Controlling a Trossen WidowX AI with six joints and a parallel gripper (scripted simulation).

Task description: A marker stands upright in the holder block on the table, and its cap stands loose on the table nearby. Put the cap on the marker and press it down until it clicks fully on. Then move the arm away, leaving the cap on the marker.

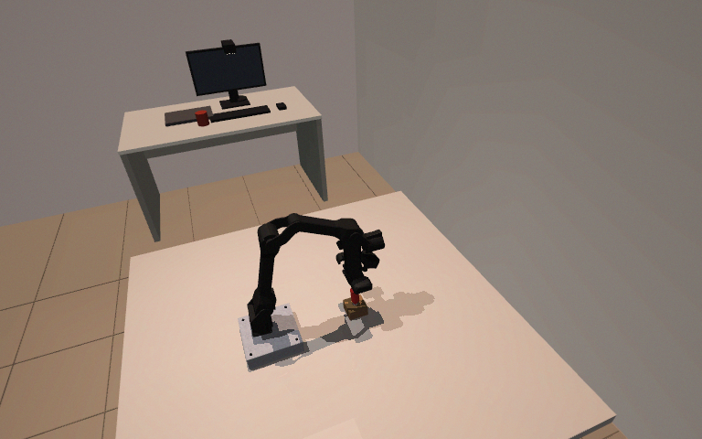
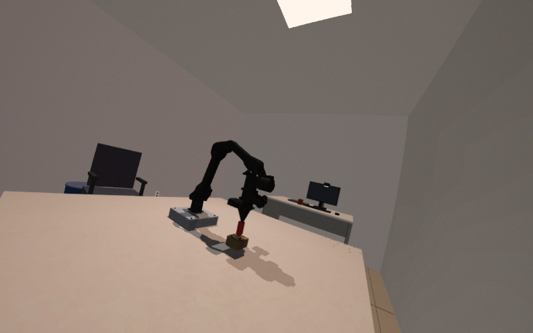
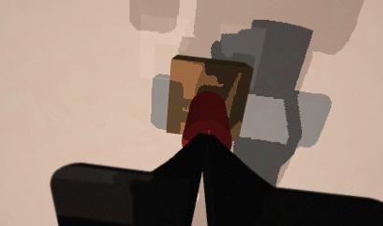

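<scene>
Now: the red cap 3 cm below my gripper tip. The rest, counted from my gripper tip: holder block 9 cm below.
</scene>
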